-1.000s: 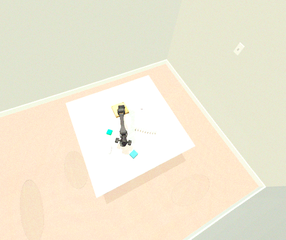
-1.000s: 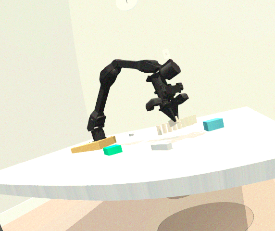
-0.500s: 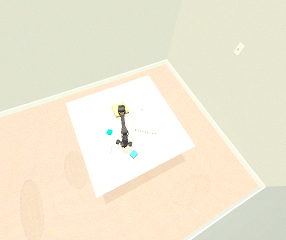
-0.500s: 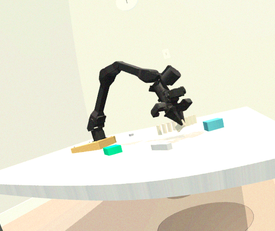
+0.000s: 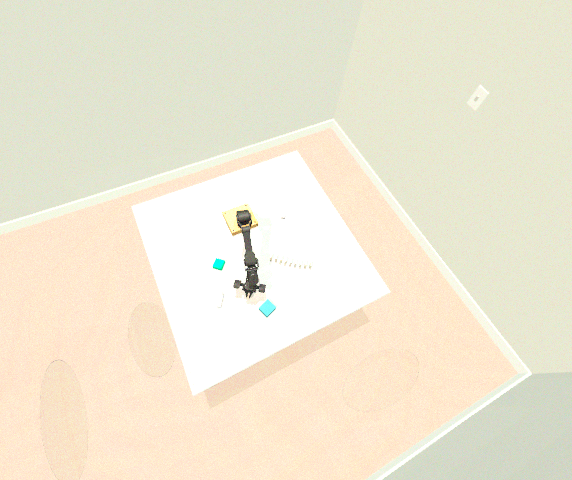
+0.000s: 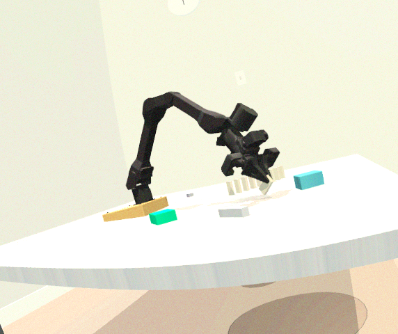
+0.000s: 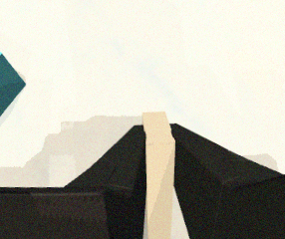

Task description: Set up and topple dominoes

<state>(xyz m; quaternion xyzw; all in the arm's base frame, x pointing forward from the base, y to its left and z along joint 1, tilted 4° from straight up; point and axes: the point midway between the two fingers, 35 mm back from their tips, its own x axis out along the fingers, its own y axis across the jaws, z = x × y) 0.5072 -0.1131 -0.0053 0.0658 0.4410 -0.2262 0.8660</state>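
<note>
The cyan block is 90 mm to the left of my gripper tip, 90 mm ahead of it and 30 mm below it. The rest, counted from my gripper tip: small grey piece 490 mm behind, 400 mm to the left, 40 mm below; then pale grey block 160 mm to the right, 50 mm behind, 30 mm below; then green block 280 mm behind, 110 mm to the right, 30 mm below.
</note>
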